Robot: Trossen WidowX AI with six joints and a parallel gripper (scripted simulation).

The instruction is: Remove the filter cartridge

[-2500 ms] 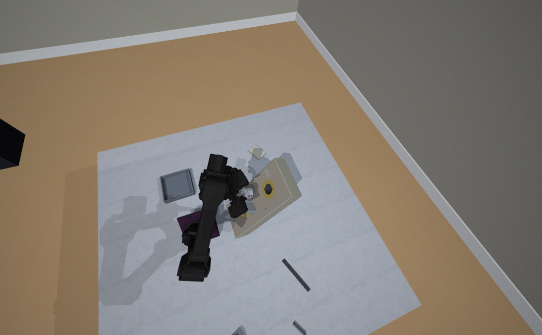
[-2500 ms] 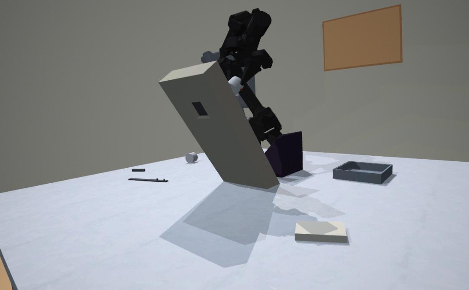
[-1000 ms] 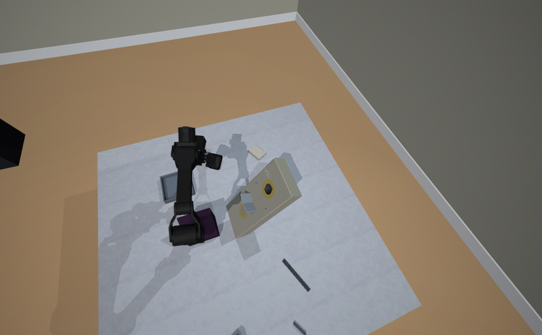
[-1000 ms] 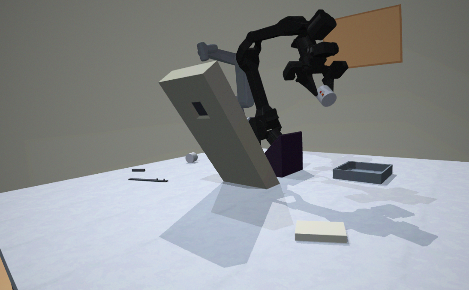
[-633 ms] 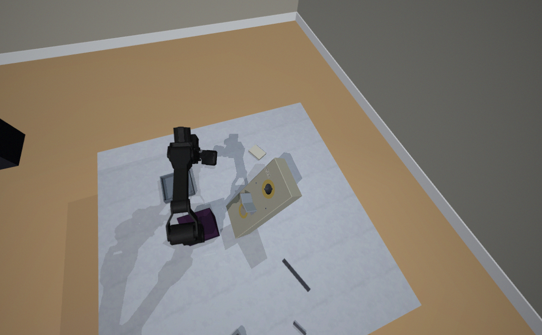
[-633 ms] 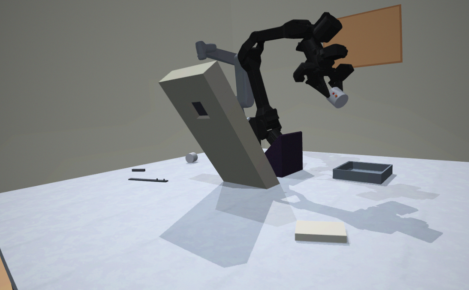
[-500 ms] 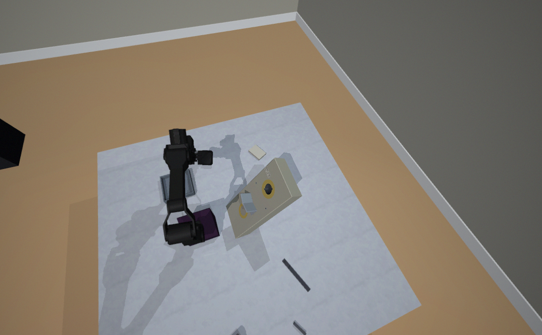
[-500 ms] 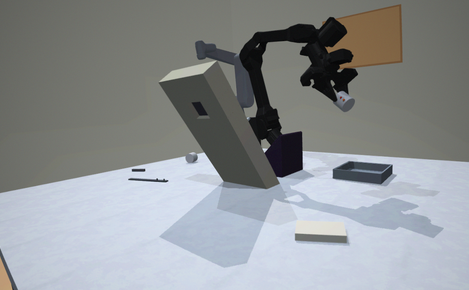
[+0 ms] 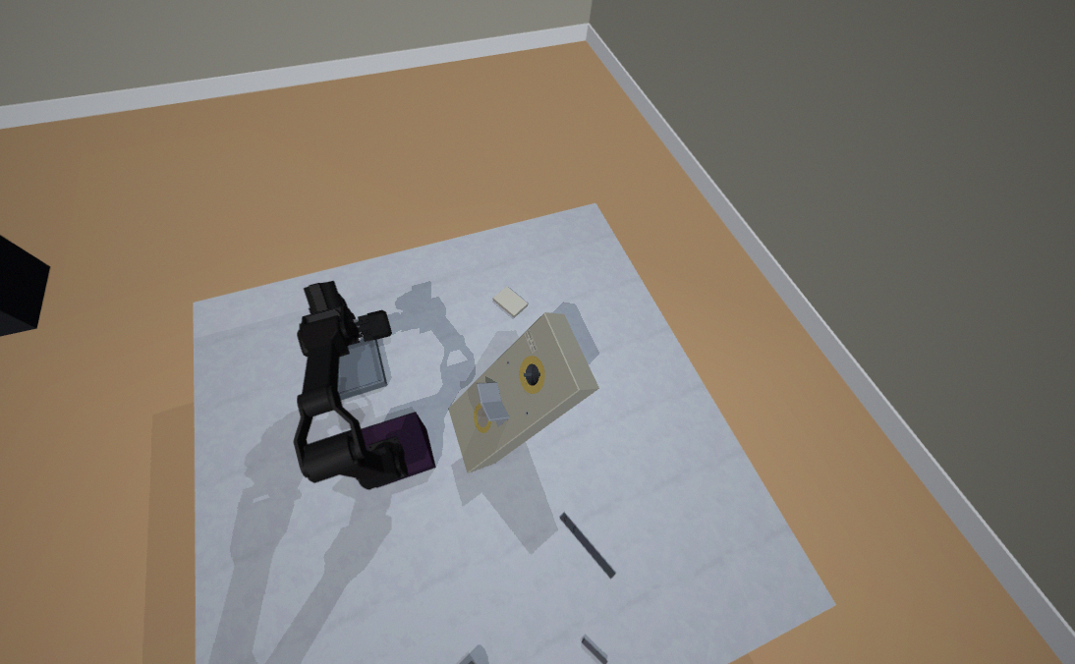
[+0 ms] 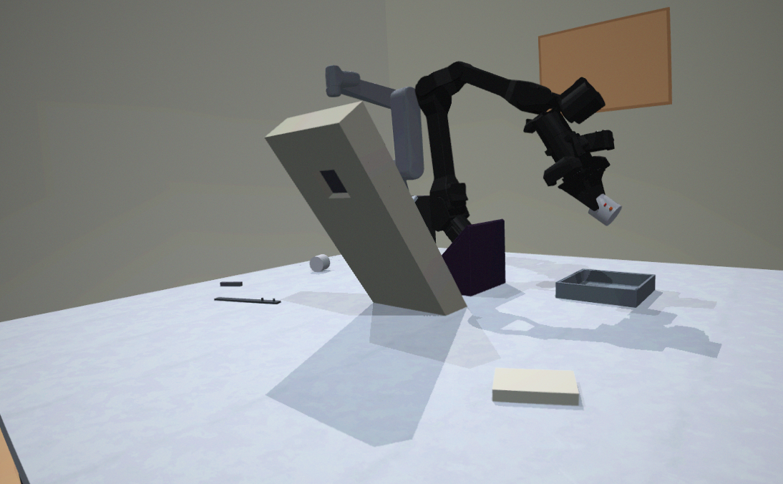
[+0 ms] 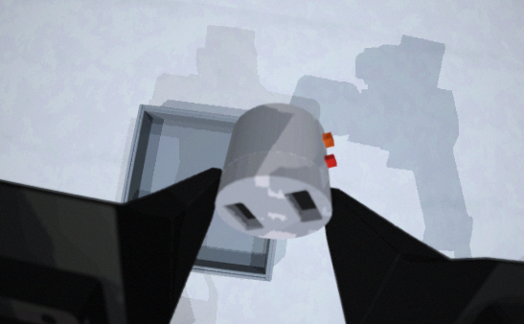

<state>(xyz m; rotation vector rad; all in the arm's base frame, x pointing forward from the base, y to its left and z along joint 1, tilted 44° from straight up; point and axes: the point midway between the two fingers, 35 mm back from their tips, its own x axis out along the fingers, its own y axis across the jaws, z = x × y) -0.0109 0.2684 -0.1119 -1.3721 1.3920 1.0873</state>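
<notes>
Now: gripper tip 160 mm above the grey tray, 50 mm past it and 10 mm to the left of it. The rest, counted from my gripper tip: small grey cylinder (760 mm to the right, 150 mm below, 70 mm ahead); then round filter cartridge (right at my gripper tip); then cream flat block (420 mm ahead, 170 mm below, 70 mm to the left).
</notes>
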